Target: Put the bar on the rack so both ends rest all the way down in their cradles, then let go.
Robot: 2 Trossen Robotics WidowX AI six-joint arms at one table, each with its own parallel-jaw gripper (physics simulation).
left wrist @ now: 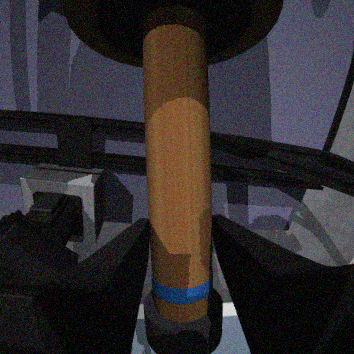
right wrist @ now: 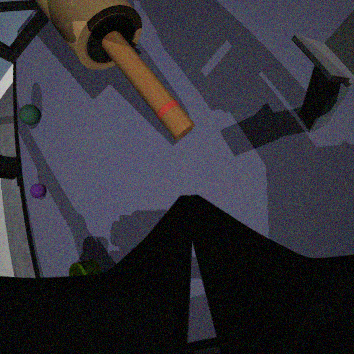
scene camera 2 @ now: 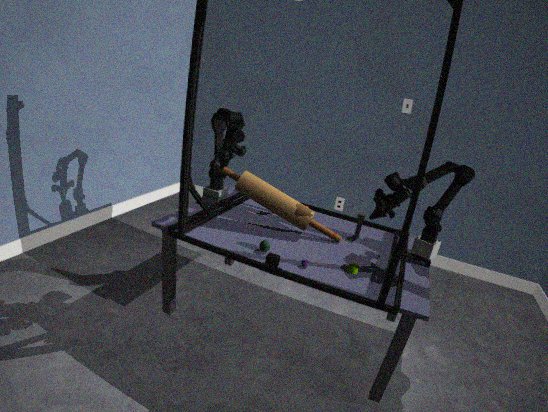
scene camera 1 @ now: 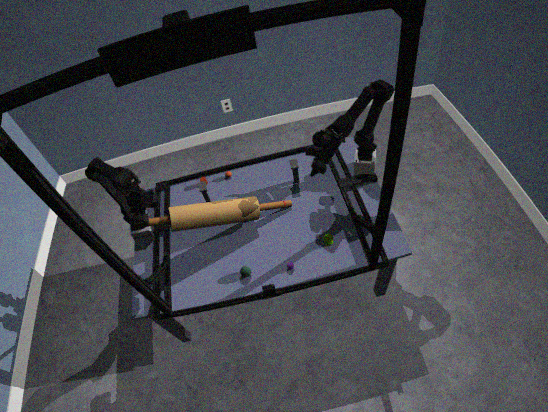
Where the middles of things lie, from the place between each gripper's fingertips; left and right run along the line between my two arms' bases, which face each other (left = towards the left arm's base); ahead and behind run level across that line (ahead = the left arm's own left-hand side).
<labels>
I see the rack post [right wrist: 321, 99] 130 mm ahead of my right hand, 100 mm below it and 40 mm to the left of it.
My left hand is 68 cm to the left of the rack post, 19 cm short of it and 18 cm above it.
</labels>
